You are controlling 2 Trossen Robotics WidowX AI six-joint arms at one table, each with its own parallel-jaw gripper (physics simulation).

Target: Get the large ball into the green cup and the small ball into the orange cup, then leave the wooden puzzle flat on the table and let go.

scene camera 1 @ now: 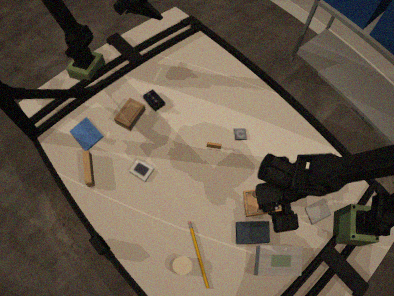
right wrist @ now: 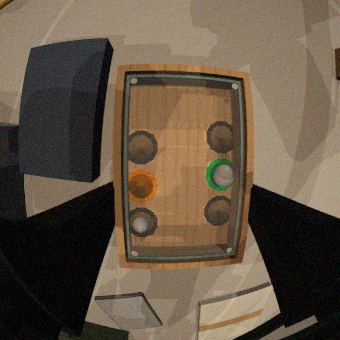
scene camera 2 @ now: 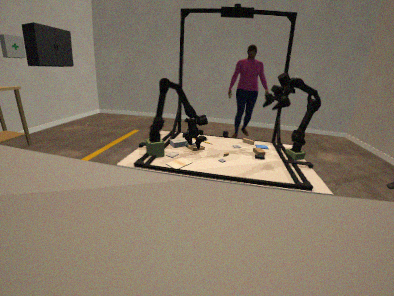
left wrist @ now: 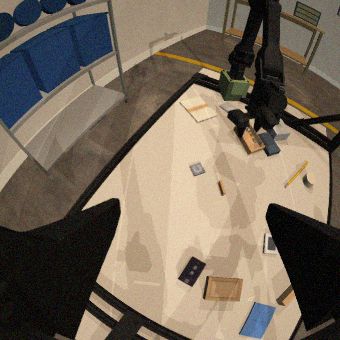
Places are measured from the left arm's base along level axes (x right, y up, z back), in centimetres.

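Pixels of known places: left gripper, fingertip midpoint: (scene camera 1: 170, 7) (scene camera 2: 267, 108) (left wrist: 197, 209); right gripper, fingertip midpoint: (right wrist: 183, 190) (scene camera 2: 195, 148) (left wrist: 246, 134); left arm's base, origin of the base link: (scene camera 1: 84, 61) (scene camera 2: 296, 150); right arm's base, origin of the base link: (scene camera 1: 365, 222) (scene camera 2: 154, 140) (left wrist: 235, 75).
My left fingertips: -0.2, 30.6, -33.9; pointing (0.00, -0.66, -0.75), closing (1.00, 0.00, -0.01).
Observation:
Ahead of a thing's pixels: the offset from my left fingertips to its middle, as dx, dy, dz. "*": to the spot under its first point.
The wooden puzzle {+24.0, -32.9, -36.1} (scene camera 1: 250, 205) (left wrist: 251, 142) (right wrist: 180, 115) is a shallow box with a clear cover, low at the table; whether it touches the table is unclear. My right gripper (scene camera 2: 195, 145) (right wrist: 183, 190) is shut on it, one finger at each long side. In the right wrist view, the large ball {+21.8, -33.1, -35.5} (right wrist: 223, 175) sits in the green cup {* +23.0, -32.0, -35.7} (right wrist: 209, 175). The small ball {+24.7, -32.9, -40.1} (right wrist: 141, 224) sits in the dark cup just below the orange cup {* +25.6, -32.0, -37.6} (right wrist: 142, 186), which is empty. My left gripper (scene camera 2: 276, 102) (left wrist: 197, 209) is open and empty, high above the table's other end.
A dark blue box {+32.8, -34.9, -36.2} (scene camera 1: 252, 232) (right wrist: 62, 110) lies close beside the puzzle. A clear case {+38.4, -33.8, -45.4} (scene camera 1: 287, 261), a grey tile {+20.8, -35.5, -53.8} (scene camera 1: 318, 211) and a pencil {+43.2, -35.4, -24.7} (scene camera 1: 199, 255) lie nearby. A small orange block {+12.5, -34.7, -17.9} (scene camera 1: 214, 145) and a square grey piece {+5.7, -35.5, -24.1} (scene camera 1: 240, 134) lie mid-table.

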